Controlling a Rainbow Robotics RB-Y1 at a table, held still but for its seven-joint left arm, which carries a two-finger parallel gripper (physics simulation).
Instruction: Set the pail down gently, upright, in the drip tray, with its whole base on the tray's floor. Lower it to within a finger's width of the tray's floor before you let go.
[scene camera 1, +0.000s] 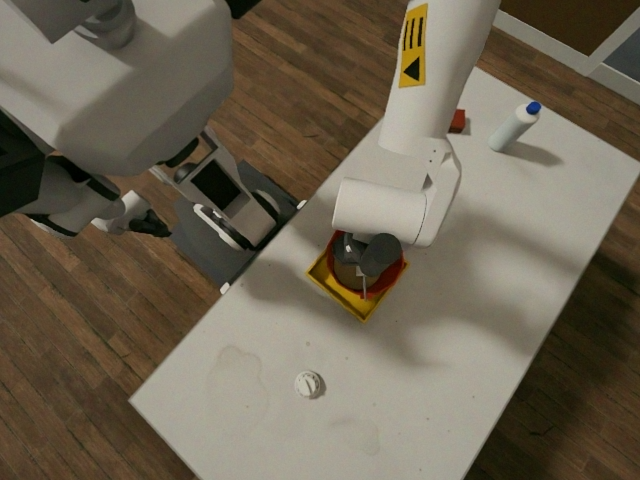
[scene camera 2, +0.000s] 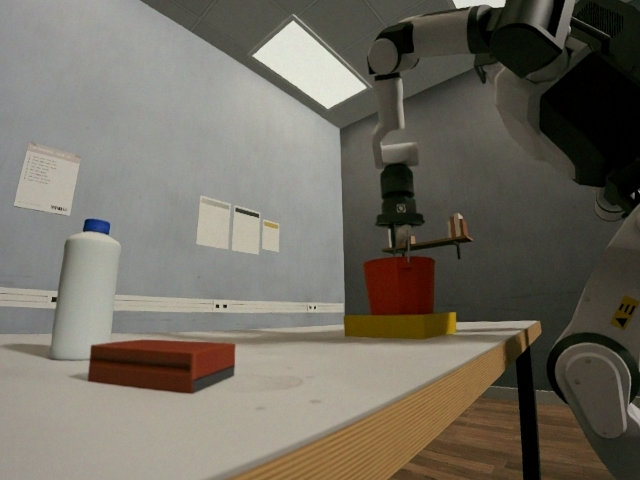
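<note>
The red pail (scene camera 1: 390, 281) (scene camera 2: 400, 286) is upright inside the yellow drip tray (scene camera 1: 363, 311) (scene camera 2: 382, 326). In scene camera 2 its lower part is hidden behind the tray's near wall, so its base is below the rim; whether it touches the tray's floor cannot be told. In scene camera 1 some tray floor shows at the front corner, and a brown surface shows inside the pail. My gripper (scene camera 1: 356, 263) (scene camera 2: 401, 242) is above the pail's opening, shut on its raised handle; the fingers are small and partly hidden.
A white bottle with a blue cap (scene camera 1: 511, 129) (scene camera 2: 87, 291) and a red block (scene camera 1: 457, 120) (scene camera 2: 155, 364) are on the table (scene camera 1: 516, 206) (scene camera 2: 310, 408). A round white dial (scene camera 1: 308, 384) lies in front of the tray. A wall shelf (scene camera 2: 439, 242) shows behind the gripper.
</note>
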